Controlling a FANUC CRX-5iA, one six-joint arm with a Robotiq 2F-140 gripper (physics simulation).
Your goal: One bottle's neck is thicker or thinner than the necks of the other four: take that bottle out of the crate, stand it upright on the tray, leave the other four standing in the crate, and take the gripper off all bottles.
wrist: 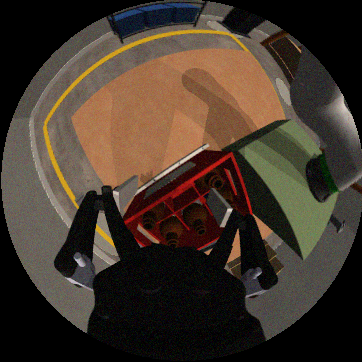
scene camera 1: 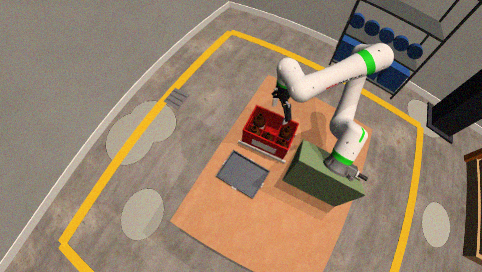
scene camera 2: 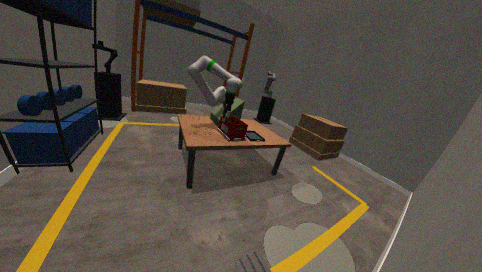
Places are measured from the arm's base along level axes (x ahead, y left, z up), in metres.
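Pixels of known places: gripper, between the fingertips: [wrist: 173, 189] [scene camera 1: 279, 114] [scene camera 2: 225, 119]; arm's base, origin of its link: [wrist: 318, 179] [scene camera 1: 335, 168].
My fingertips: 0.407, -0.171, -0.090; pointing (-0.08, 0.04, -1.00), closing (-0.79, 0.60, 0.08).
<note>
Ahead of a thing's pixels: the offset from my fingertips to its top centre, as dx, dy, dz. "spot": to the spot under its first point. Level surfaces: height alone.
The red crate @(+0.000, +0.093, +0.000) [scene camera 1: 247, 138] [scene camera 2: 240, 133] [wrist: 212, 159] stands on the table. Five brown bottles stand in it: two in the row away from the tray, one at each end [scene camera 1: 259, 120] [wrist: 215, 180], with an empty compartment between them, and three in the row beside the tray, the middle one @(-0.004, +0.140, -0.012) [scene camera 1: 269, 136] [wrist: 195, 215] included. I cannot tell which neck differs. My gripper [scene camera 1: 280, 112] [scene camera 2: 227, 113] [wrist: 173, 189] is open and empty above the crate. In the wrist view its right fingertip partly hides one bottle. The grey tray @(spot: +0.005, +0.373, -0.170) [scene camera 1: 243, 175] [scene camera 2: 255, 136] holds no bottle.
A green block [scene camera 1: 322, 175] [wrist: 280, 170] carries the arm's base beside the crate. The wooden table @(dz -0.175) [scene camera 1: 215, 212] [scene camera 2: 200, 137] bears them all. A shelf rack with blue bins [scene camera 1: 346, 48] [scene camera 2: 30, 145] stands beyond the table.
</note>
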